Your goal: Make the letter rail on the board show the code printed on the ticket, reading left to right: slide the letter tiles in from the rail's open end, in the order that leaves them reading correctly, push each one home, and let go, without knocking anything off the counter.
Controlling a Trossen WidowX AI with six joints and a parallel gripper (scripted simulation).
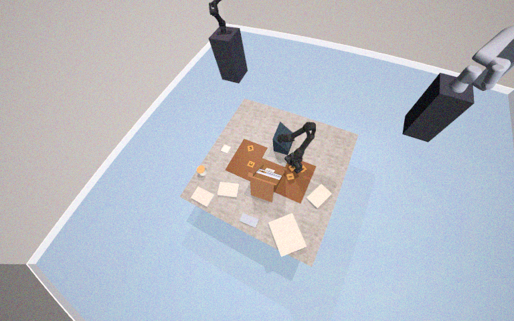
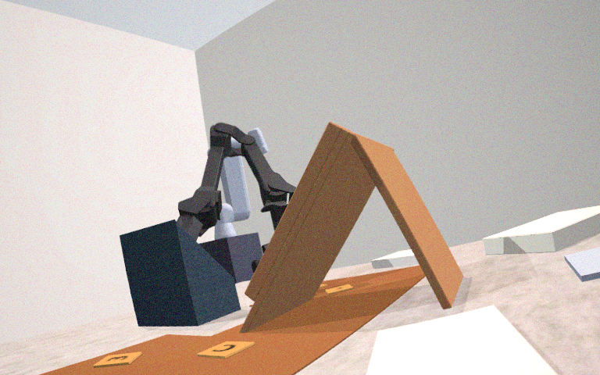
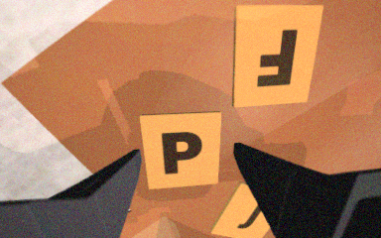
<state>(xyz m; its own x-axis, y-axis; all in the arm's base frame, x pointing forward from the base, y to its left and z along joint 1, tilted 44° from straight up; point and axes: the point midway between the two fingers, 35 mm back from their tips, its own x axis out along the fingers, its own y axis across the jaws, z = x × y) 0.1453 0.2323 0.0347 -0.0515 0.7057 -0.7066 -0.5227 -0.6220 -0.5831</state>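
My gripper tip is now right at the orange tile marked p. Also, from my gripper tip: j tile 9 cm ahead, 1 cm to the left; white ticket 17 cm to the right, 14 cm ahead, 10 cm above; brown mat 19 cm to the right, 5 cm ahead.
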